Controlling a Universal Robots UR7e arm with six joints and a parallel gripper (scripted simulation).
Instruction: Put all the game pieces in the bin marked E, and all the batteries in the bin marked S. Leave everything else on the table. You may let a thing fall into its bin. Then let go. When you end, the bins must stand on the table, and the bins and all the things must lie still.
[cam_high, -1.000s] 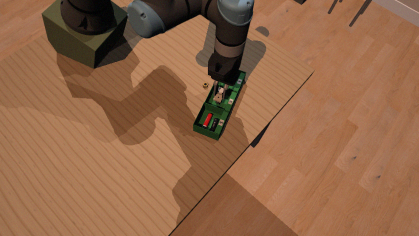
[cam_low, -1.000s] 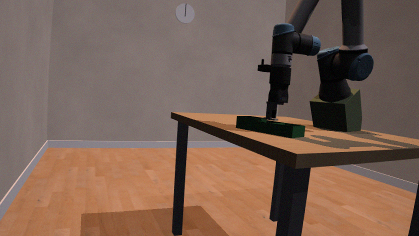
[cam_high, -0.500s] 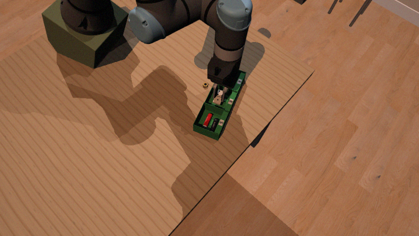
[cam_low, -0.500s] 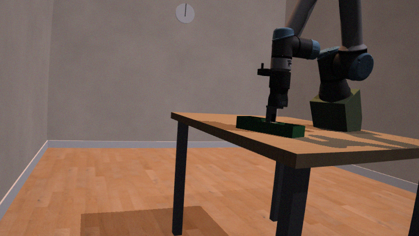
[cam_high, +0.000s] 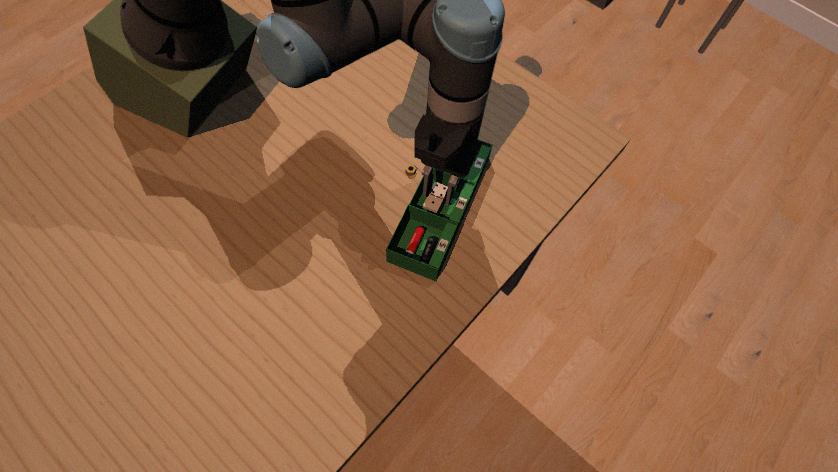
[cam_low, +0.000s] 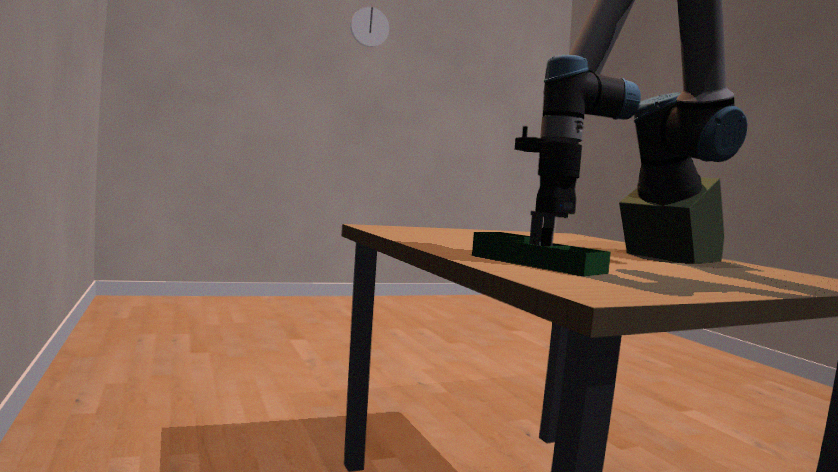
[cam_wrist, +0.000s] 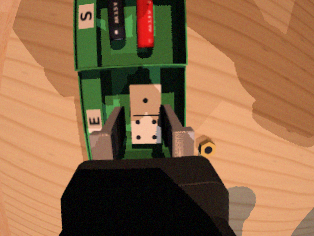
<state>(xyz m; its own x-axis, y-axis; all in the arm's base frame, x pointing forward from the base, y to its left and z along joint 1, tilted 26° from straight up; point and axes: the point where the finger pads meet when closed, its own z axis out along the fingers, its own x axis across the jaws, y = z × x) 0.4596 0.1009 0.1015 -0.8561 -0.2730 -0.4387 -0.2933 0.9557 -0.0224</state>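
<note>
My hand is 20 mm above the domino. The rest, counted from my hand: red battery 20 mm ahead, 80 mm to the right, 40 mm below; green three-compartment bin 10 mm ahead, 30 mm below; black die 40 mm below.
</note>
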